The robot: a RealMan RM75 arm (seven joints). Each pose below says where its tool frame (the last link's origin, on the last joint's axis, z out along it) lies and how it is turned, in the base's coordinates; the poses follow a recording.
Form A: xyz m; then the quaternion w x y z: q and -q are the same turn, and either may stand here.
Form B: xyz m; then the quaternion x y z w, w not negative. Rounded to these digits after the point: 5 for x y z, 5 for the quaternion.
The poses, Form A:
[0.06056 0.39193 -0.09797 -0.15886 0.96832 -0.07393 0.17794]
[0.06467 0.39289 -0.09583 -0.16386 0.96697 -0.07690 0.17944]
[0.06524 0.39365 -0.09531 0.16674 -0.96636 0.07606 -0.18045]
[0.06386 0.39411 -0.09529 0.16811 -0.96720 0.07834 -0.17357]
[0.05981 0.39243 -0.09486 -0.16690 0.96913 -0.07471 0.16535]
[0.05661 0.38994 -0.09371 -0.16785 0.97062 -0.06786 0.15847]
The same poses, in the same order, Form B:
[0.06056 0.39193 -0.09797 -0.96832 0.07393 -0.17794 0.15886]
[0.06467 0.39289 -0.09583 -0.96697 0.07690 -0.17944 0.16386]
[0.06524 0.39365 -0.09531 -0.96636 0.07606 -0.18045 0.16674]
[0.06386 0.39411 -0.09529 -0.96720 0.07834 -0.17357 0.16811]
[0.05981 0.39243 -0.09486 -0.96913 0.07471 -0.16535 0.16690]
[0.05661 0.38994 -0.09371 -0.97062 0.06786 -0.15847 0.16785]

